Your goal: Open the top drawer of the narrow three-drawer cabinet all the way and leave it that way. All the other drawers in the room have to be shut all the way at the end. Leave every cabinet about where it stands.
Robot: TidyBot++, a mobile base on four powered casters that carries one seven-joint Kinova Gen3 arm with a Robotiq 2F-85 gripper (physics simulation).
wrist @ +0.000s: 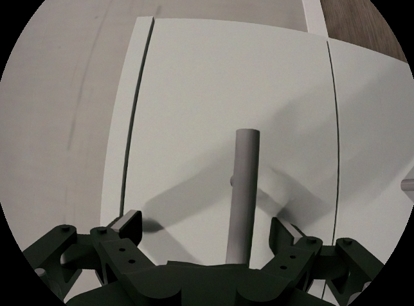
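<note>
In the wrist view, which is turned on its side, the white front of the top drawer (200,90) fills the middle, between a dark gap at left and a thin seam at right. It looks flush with the front beside it. Its grey bar handle (245,190) runs up and down the picture, and its lower end is hidden behind the gripper body. My gripper (205,229) is open and empty. In the picture the handle passes between the two fingers, nearer the right one. Whether the fingertips reach the handle's depth, I cannot tell.
The cabinet's pale top edge (116,130) runs along the left of the drawer front. Another drawer front (370,125) is at right, with part of its handle (408,185) at the picture's edge. A pale wall (55,100), white baseboard (315,17) and brown wood floor (360,25) show beyond.
</note>
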